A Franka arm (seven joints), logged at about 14 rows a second.
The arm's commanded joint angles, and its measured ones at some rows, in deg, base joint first. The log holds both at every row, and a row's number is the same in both.
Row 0, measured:
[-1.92 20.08 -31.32 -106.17 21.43 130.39 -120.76]
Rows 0 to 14, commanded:
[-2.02 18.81 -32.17 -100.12 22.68 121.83 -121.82]
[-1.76 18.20 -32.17 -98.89 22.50 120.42 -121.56]
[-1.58 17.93 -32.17 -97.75 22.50 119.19 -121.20]
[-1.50 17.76 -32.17 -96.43 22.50 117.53 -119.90]
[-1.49 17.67 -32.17 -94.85 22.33 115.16 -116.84]
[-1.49 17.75 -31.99 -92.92 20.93 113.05 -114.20]
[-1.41 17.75 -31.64 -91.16 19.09 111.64 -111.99]
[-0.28 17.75 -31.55 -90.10 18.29 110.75 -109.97]
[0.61 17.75 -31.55 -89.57 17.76 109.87 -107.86]
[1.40 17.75 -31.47 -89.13 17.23 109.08 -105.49]
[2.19 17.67 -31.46 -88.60 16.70 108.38 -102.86]
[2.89 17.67 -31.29 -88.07 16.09 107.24 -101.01]
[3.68 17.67 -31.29 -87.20 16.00 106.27 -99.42]
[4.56 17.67 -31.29 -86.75 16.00 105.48 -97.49]
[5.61 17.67 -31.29 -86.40 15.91 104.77 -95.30]
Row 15, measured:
[3.88 17.40 -31.20 -89.04 16.97 108.21 -100.68]
